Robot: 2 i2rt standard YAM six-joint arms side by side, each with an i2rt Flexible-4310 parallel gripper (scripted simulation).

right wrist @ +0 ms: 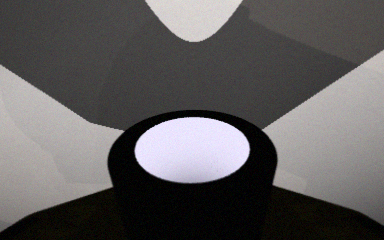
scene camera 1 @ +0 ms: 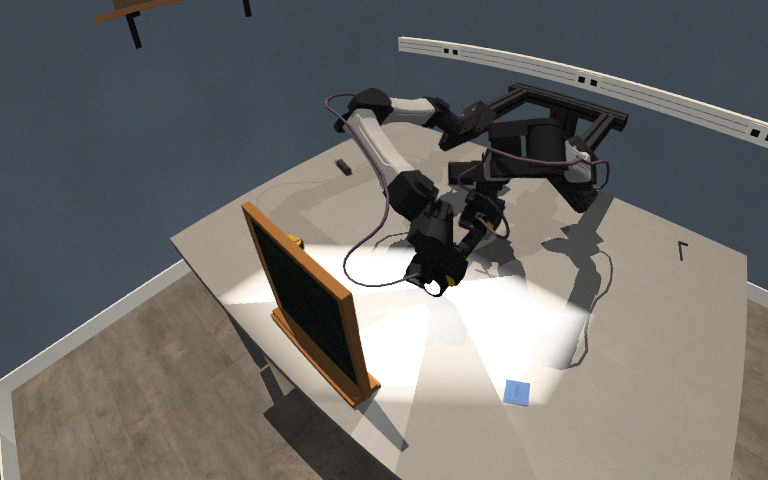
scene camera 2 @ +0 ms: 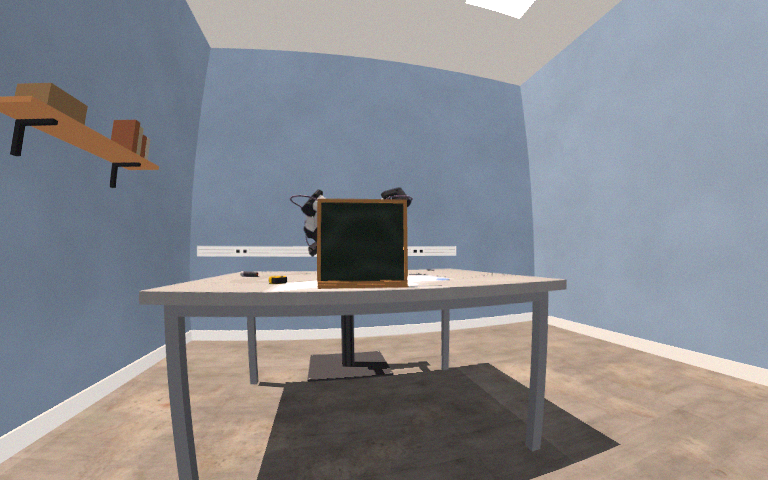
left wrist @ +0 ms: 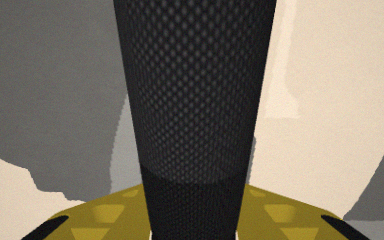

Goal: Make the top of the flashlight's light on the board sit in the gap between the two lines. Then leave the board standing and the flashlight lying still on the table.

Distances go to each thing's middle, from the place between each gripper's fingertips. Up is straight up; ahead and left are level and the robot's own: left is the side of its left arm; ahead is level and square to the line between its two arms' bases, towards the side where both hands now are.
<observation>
The wood-framed board (scene camera 1: 307, 312) lies 310 mm ahead of my right hand, 120 mm above it and 40 mm to the right of it. The rest, counted from my right hand: black flashlight (scene camera 1: 439, 285): 90 mm behind, 20 mm to the right.
The black flashlight lies 14 cm ahead of my left hand, 3 cm to the left of it and 1 cm above it. Also, from my left hand: wood-framed board (53 cm ahead, 13 cm above, 1 cm to the left).
</observation>
